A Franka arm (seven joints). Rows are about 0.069 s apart.
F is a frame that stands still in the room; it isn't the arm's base.
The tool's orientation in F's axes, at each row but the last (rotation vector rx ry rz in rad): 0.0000 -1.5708 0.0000; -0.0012 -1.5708 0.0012; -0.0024 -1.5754 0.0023; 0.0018 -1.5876 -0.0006; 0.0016 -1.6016 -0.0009; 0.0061 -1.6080 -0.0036
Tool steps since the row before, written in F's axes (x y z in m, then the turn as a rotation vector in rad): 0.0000 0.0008 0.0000 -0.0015 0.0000 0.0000; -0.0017 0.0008 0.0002 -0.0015 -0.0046 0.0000; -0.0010 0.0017 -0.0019 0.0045 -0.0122 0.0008; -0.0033 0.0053 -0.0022 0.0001 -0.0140 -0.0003; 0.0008 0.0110 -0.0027 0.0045 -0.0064 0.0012; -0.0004 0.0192 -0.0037 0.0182 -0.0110 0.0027
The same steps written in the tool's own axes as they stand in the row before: 0.0000 0.0008 0.0000 0.0000 0.0000 0.0015; 0.0002 0.0008 0.0017 0.0000 -0.0046 0.0015; -0.0019 0.0017 0.0010 0.0007 -0.0122 -0.0045; -0.0022 0.0053 0.0033 -0.0003 -0.0140 -0.0001; -0.0027 0.0110 -0.0007 0.0011 -0.0064 -0.0045; -0.0038 0.0192 0.0005 0.0021 -0.0110 -0.0183
